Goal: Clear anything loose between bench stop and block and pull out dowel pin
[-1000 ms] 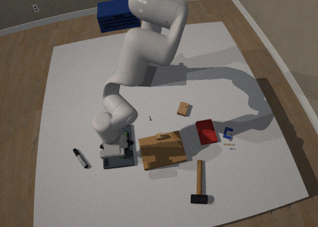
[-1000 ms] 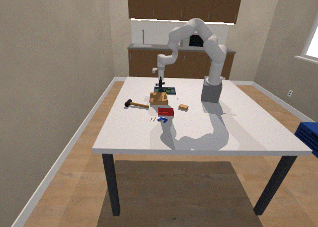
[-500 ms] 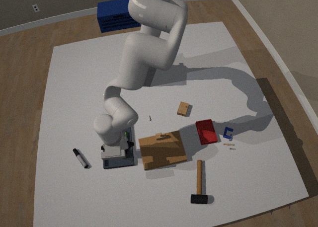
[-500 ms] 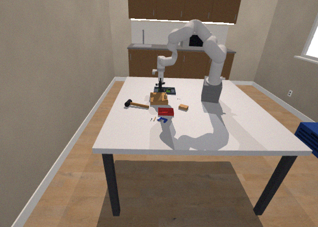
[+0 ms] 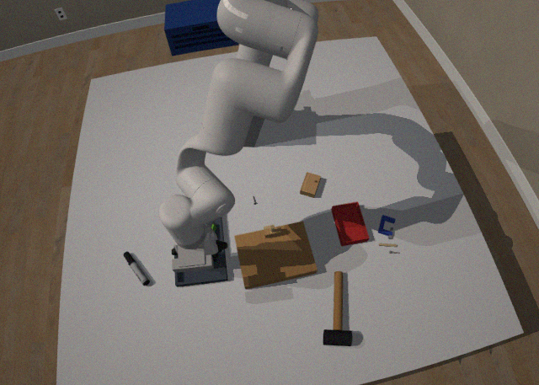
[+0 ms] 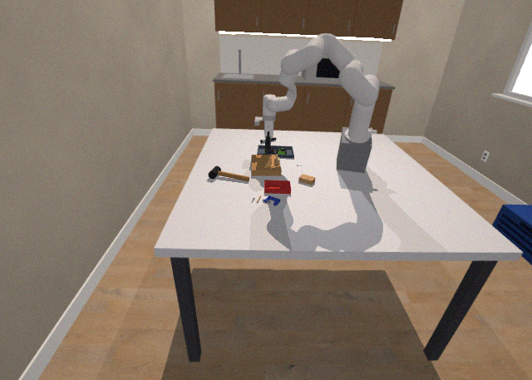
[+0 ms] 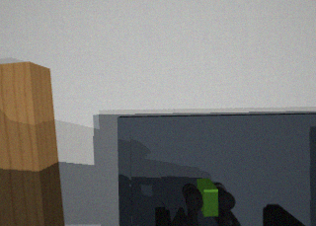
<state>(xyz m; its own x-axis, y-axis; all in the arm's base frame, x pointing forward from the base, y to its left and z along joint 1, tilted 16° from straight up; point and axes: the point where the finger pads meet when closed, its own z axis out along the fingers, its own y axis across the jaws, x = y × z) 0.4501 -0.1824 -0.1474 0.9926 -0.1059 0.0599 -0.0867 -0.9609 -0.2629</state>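
The grey tray is 50 mm below my hand, 50 mm behind it and 20 mm to the right of it. Round my hand: red box: 430 mm to the left, 50 mm below, 10 mm behind; small wooden block: 200 mm to the left, 30 mm behind, 20 mm below; dowel pin: 200 mm to the left, 30 mm behind.
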